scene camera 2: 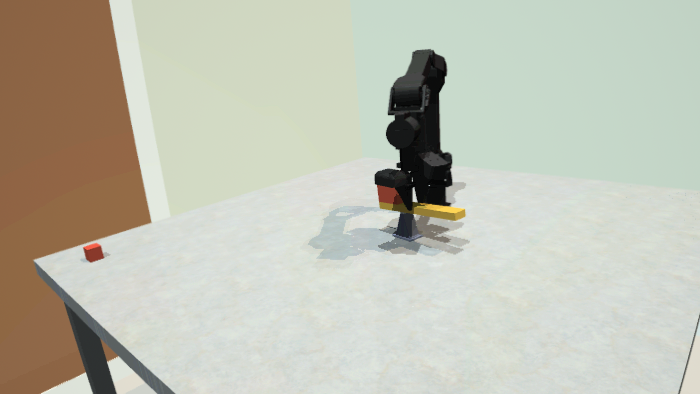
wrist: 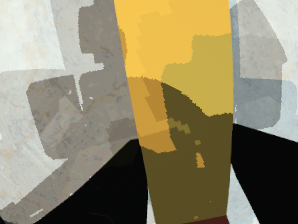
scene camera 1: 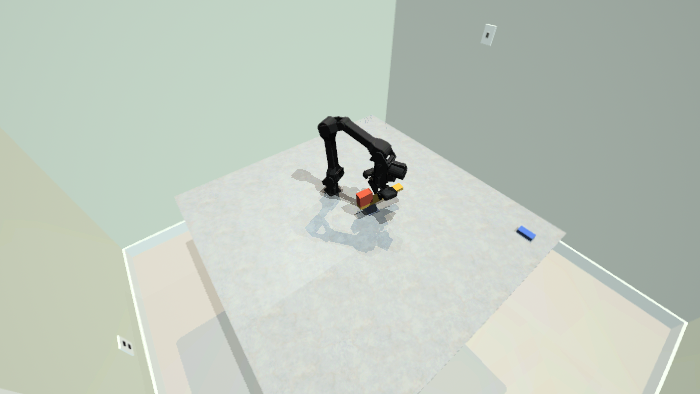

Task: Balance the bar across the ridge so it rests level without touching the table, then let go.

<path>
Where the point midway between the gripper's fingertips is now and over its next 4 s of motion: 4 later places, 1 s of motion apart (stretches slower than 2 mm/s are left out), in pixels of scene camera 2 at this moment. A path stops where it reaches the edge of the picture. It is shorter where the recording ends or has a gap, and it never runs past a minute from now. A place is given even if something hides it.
My gripper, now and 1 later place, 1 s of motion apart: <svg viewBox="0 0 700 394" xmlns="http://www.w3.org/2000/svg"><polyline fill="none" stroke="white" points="415,208 413,167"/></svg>
</path>
